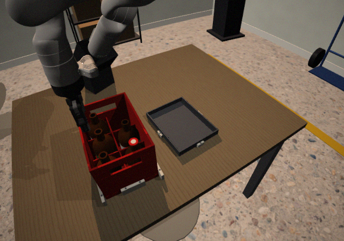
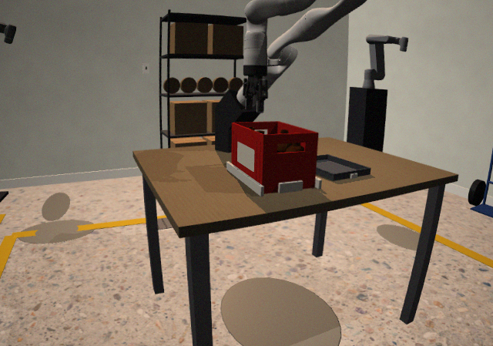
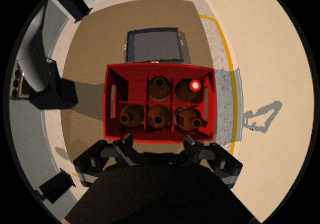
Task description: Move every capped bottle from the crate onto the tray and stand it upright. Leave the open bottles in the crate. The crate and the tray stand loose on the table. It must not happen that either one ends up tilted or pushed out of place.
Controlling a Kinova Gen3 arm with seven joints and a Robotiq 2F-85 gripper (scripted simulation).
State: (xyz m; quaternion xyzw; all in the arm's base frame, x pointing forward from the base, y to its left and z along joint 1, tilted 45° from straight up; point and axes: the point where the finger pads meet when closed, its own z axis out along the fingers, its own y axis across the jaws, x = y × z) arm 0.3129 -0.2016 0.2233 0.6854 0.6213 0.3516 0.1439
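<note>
Now: the glass bottle 150 mm below my hand, 110 mm to the left of it and 80 mm ahead of it. The rest, counted from my hand: red crate 150 mm below, 60 mm to the left; dark grey tray 340 mm to the left, 220 mm below, 50 mm behind.
</note>
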